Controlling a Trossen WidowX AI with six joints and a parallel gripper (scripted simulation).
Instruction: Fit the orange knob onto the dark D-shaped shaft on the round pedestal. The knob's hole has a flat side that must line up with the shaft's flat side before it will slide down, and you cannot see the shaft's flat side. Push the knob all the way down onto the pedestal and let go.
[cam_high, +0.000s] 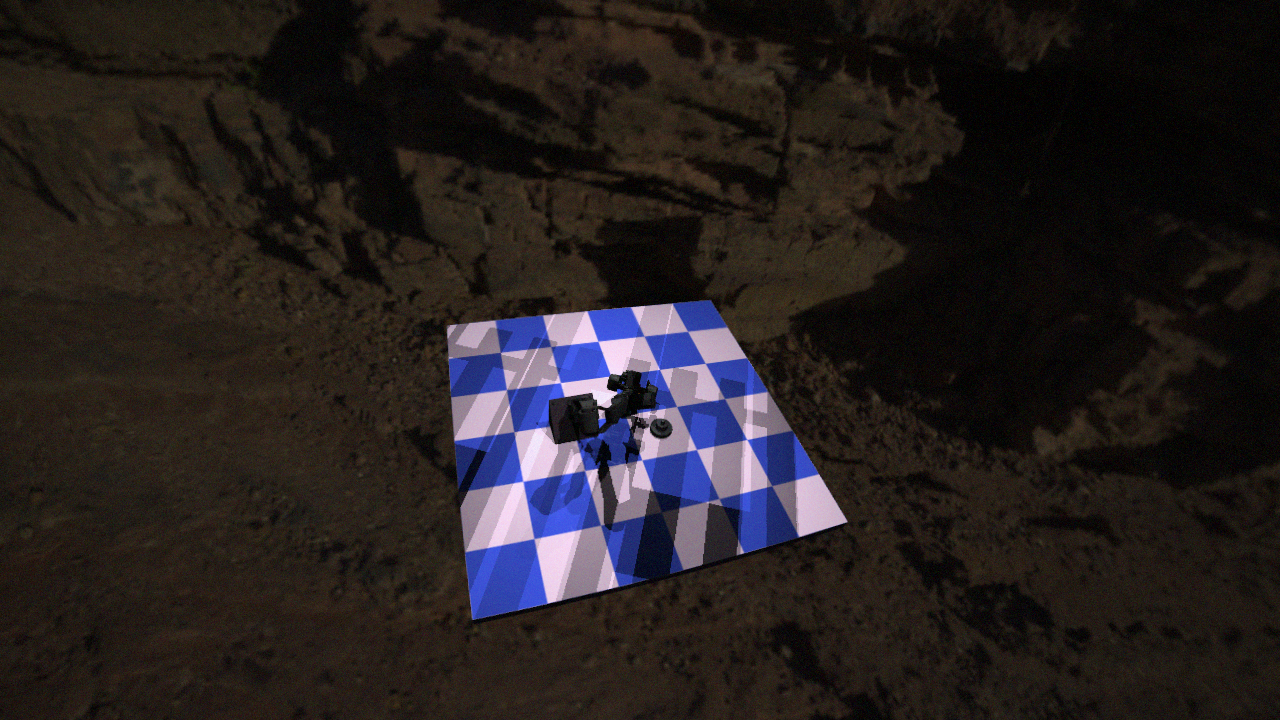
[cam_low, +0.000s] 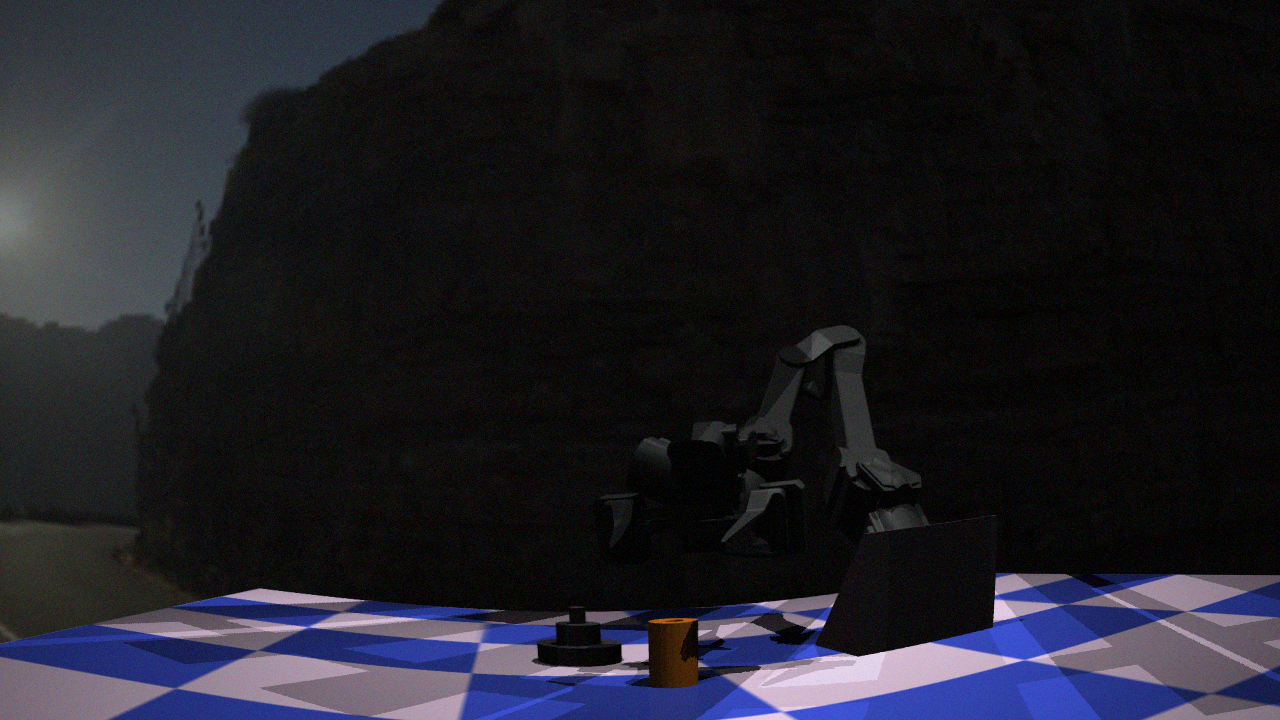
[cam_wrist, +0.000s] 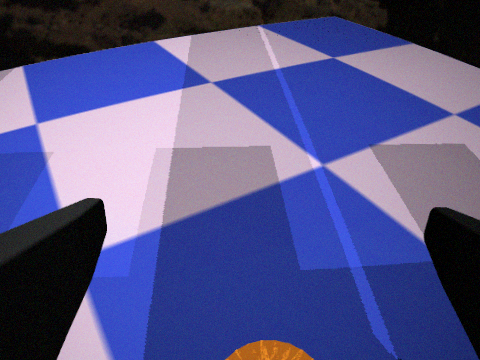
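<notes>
Right now my gripper tip is 9 cm above the orange knob, 2 cm to the left of it and 1 cm past it. Also, from my gripper tip: pedestal 18 cm to the right, 9 cm below, 6 cm ahead.
</notes>
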